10 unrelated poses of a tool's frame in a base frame.
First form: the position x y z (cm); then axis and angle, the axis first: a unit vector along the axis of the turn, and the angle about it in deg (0 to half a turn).
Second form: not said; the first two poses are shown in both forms.
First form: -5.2 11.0 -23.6 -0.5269 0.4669 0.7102 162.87
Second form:
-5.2 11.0 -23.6
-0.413 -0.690 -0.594
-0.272 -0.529 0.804
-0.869 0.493 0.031

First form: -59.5 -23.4 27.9 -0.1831 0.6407 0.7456 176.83
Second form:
-59.5 -23.4 27.9
-0.931 -0.276 -0.237
-0.193 -0.178 0.965
-0.308 0.945 0.113

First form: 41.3 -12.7 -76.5 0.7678 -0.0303 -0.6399 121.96
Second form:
41.3 -12.7 -76.5
0.372 0.507 -0.777
-0.579 -0.528 -0.622
-0.726 0.681 0.097

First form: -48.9 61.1 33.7 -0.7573 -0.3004 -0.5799 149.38
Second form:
-48.9 61.1 33.7
0.206 0.719 0.664
0.128 -0.693 0.710
0.970 -0.062 -0.235

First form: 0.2 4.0 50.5 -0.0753 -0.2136 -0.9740 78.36
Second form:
0.2 4.0 50.5
0.206 0.967 -0.151
-0.941 0.238 0.240
0.268 0.092 0.959

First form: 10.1 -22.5 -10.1 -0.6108 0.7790 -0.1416 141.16
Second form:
10.1 -22.5 -10.1
-0.115 -0.758 0.642
-0.935 0.301 0.187
-0.335 -0.579 -0.743

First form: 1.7 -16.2 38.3 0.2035 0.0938 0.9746 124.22
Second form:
1.7 -16.2 38.3
-0.498 -0.776 0.387
0.836 -0.549 -0.025
0.232 0.311 0.922

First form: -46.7 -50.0 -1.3 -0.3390 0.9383 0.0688 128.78
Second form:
-46.7 -50.0 -1.3
-0.439 -0.571 0.694
-0.464 0.805 0.369
-0.769 -0.159 -0.619

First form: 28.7 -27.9 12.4 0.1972 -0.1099 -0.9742 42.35
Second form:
28.7 -27.9 12.4
0.749 0.651 -0.124
-0.662 0.742 -0.105
0.024 0.161 0.987

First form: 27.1 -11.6 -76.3 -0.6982 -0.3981 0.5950 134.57
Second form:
27.1 -11.6 -76.3
0.128 0.049 -0.991
0.897 -0.432 0.094
-0.423 -0.900 -0.099

